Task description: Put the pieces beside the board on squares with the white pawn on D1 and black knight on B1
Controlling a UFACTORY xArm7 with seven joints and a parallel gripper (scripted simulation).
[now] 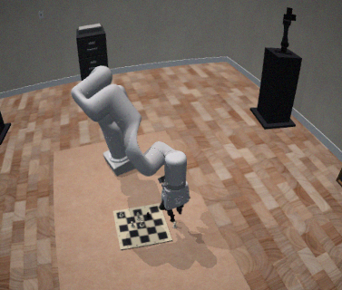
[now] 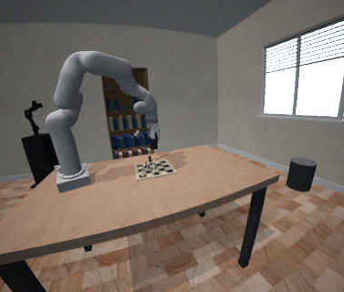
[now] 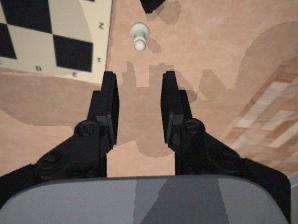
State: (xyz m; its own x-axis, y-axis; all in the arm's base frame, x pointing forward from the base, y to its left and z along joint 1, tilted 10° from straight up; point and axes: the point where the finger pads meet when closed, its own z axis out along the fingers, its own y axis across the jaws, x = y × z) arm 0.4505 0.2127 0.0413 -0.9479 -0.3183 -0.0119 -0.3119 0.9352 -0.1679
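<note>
My gripper is now 40 mm past the black knight and 90 mm above it. Also, from my hand: chessboard 20 mm behind, 140 mm to the right, 110 mm below.
</note>
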